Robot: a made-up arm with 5 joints. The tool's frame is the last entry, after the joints. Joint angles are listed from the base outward.
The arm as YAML. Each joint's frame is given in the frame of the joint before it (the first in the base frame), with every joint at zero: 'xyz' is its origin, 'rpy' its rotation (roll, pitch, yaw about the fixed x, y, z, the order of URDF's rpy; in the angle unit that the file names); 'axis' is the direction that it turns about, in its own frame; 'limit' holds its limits. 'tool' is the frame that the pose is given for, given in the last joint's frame.
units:
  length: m
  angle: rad
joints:
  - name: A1
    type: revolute
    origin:
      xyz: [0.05, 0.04, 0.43]
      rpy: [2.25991, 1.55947, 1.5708]
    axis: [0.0, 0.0, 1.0]
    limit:
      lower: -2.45
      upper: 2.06
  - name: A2
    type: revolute
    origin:
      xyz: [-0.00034, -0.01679, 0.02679]
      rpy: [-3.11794, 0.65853, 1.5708]
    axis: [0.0, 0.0, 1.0]
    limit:
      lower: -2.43
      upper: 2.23
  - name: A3
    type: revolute
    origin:
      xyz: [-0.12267, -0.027, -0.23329]
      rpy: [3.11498, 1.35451, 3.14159]
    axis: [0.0, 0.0, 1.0]
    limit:
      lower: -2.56
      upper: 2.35
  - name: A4
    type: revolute
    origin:
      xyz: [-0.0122, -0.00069, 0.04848]
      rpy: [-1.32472, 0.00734, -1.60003]
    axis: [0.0, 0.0, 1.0]
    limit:
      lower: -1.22
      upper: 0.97
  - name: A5
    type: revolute
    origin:
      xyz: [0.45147, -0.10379, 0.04]
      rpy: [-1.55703, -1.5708, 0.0]
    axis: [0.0, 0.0, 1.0]
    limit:
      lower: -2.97
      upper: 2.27
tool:
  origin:
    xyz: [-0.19, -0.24, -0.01]
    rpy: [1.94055, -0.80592, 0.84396]
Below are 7 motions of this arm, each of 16 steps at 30 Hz.
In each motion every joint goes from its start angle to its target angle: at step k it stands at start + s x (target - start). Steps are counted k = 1, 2, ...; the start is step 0. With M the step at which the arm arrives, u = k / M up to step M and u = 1 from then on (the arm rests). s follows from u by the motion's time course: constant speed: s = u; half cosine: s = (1 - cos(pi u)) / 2; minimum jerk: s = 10 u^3 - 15 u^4 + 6 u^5.
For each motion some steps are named. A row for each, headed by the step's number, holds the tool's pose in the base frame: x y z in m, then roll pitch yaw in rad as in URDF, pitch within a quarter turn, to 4 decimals.
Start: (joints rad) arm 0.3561 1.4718 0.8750 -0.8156 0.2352
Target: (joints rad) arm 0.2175 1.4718 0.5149 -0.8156 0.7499
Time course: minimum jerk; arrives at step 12
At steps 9, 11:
9: 0.3563 0.0699 0.3628 2.0168 -0.4078 0.9977
11: 0.3690 0.0627 0.3582 2.0264 -0.3914 1.0729

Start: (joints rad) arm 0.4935 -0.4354 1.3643 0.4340 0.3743
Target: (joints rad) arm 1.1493 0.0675 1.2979 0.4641 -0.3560
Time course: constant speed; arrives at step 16
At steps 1, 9, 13, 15, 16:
1: 0.4341 -0.1977 0.5742 -1.8416 1.0087 -0.7018
9: 0.3568 -0.3427 0.6513 -1.5548 0.9765 -0.2448
13: 0.3123 -0.4191 0.6715 -1.4505 0.9361 -0.0582
15: 0.2889 -0.4575 0.6767 -1.4082 0.9125 0.0247
16: 0.2770 -0.4766 0.6780 -1.3894 0.9001 0.0638

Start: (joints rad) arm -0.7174 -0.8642 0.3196 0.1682 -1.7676
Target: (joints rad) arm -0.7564 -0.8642 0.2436 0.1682 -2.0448
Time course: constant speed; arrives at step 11
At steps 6, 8, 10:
6: 0.5695 -0.3761 0.9531 1.3887 1.1204 -2.3915
8: 0.5784 -0.3747 0.9555 1.3249 1.0991 -2.4303
10: 0.5872 -0.3730 0.9574 1.2655 1.0766 -2.4648

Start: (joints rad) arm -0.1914 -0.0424 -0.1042 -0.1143 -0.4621
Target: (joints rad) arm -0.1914 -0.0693 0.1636 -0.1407 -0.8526
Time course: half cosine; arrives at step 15
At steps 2, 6, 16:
2: 0.0601 0.1241 0.7263 -2.7031 -0.4035 -0.7677
6: 0.0770 0.1284 0.7813 -2.8307 -0.2527 -0.7661
16: 0.1515 0.1303 0.8972 -3.1030 0.0692 -0.8150

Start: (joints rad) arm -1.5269 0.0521 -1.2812 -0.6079 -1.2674
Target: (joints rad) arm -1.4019 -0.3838 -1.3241 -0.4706 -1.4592
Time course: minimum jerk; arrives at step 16
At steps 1, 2, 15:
1: -0.3287 0.0611 0.2650 1.6464 -0.5034 0.5618
2: -0.3283 0.0644 0.2643 1.6500 -0.5099 0.5537
15: -0.2633 0.2825 0.2848 2.1769 -0.8141 -0.2215

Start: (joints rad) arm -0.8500 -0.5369 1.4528 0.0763 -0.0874
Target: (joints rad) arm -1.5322 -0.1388 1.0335 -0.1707 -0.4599
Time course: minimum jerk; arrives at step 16
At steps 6, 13, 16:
6: 0.6011 -0.0540 0.4515 2.3580 0.3766 -1.5996
13: 0.5937 0.1304 0.2879 1.8048 -0.0477 -1.3104
16: 0.5863 0.1413 0.2687 1.7538 -0.0697 -1.2834

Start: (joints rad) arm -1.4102 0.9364 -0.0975 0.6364 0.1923
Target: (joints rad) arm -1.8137 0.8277 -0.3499 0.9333 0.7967
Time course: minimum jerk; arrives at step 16
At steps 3, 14, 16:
3: 0.2163 0.1819 0.3012 2.5867 -0.2471 0.2470
14: 0.2770 0.0673 0.1741 3.0550 -0.3773 0.3244
16: 0.2780 0.0660 0.1715 3.0628 -0.3804 0.3236

